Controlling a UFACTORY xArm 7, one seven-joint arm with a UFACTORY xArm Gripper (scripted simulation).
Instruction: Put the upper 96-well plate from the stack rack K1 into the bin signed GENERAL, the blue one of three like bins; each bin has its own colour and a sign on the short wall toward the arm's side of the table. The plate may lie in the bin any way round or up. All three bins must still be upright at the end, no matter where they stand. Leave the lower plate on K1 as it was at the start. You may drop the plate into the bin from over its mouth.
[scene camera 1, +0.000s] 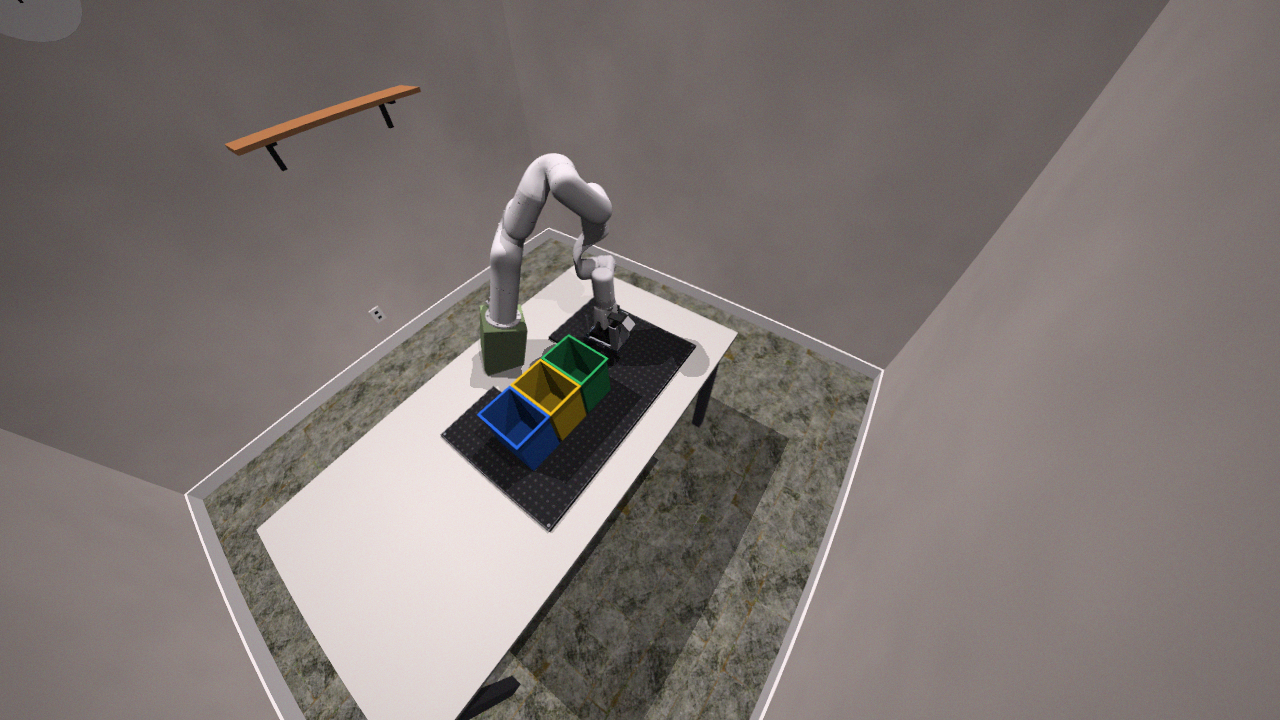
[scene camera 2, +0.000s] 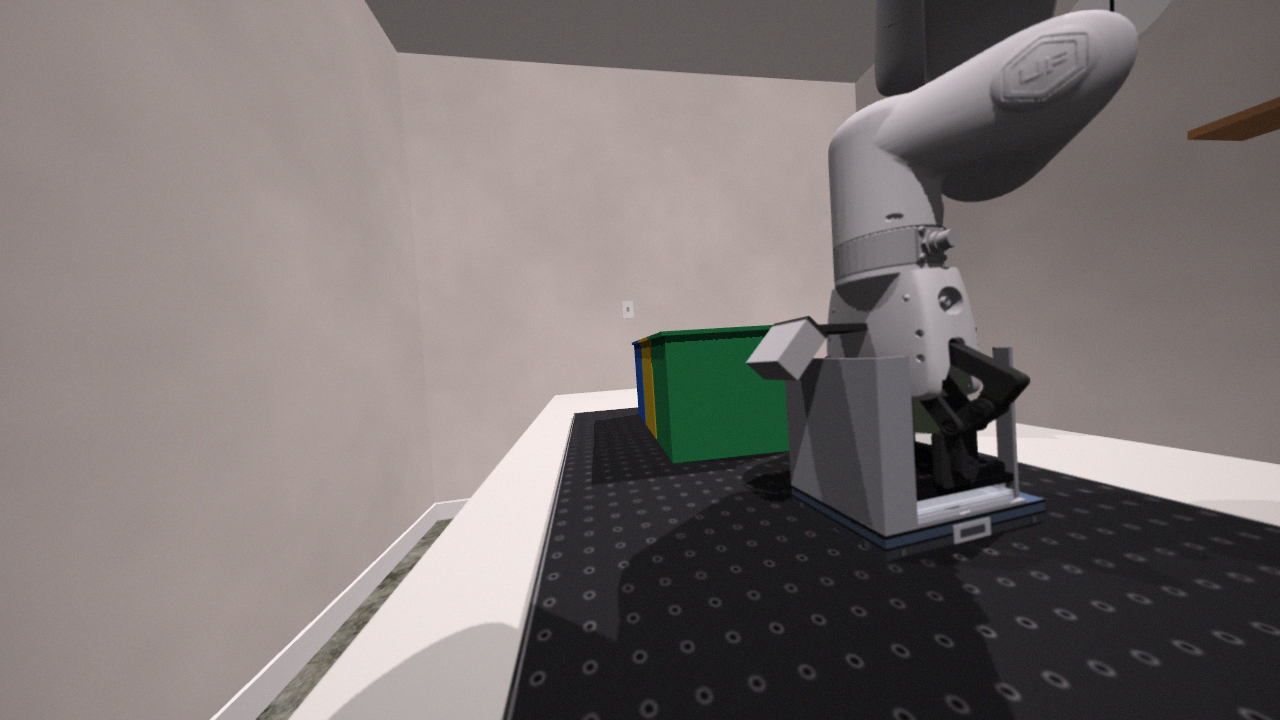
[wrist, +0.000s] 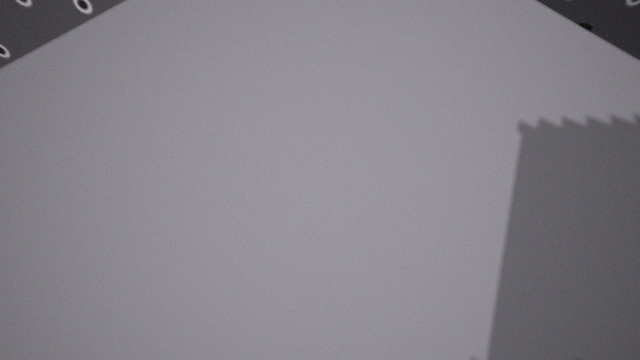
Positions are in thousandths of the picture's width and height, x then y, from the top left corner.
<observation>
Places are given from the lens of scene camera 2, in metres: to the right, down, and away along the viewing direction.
my gripper (scene camera 2: 699, 647): 0.22, 0.09, 0.29
green bin (scene camera 2: 554, 560): 0.10, 0.06, 0.46
black 96-well plate (scene camera 2: 775, 656): 0.27, 0.09, 0.26
white plate (scene camera 2: 743, 699): 0.23, 0.11, 0.25
thin rack post (scene camera 2: 786, 608): 0.29, 0.06, 0.27
The marked spots on the white plate and the green bin are 0.25 m apart.
</observation>
